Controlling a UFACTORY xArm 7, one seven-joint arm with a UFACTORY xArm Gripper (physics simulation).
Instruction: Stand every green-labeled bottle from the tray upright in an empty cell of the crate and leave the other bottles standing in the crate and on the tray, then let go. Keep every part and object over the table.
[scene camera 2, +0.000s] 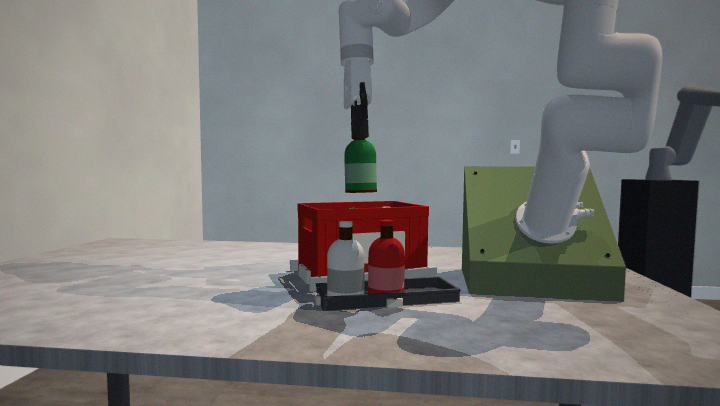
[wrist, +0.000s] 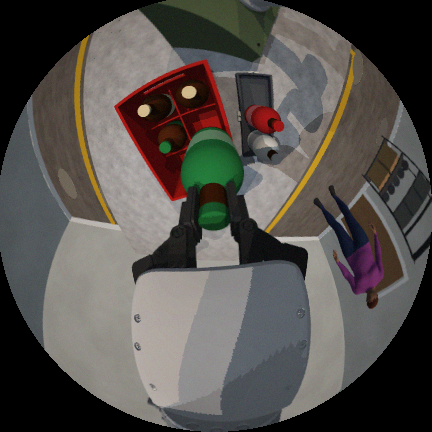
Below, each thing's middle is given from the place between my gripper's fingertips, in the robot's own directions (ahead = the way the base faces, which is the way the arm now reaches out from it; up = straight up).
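White bottle (scene camera 2: 345, 259), from my hand: 25 cm below, 16 cm to the left, 2 cm ahead. Red bottle (scene camera 2: 386, 258): my hand 25 cm above it, 14 cm to the right of it, 6 cm past it.
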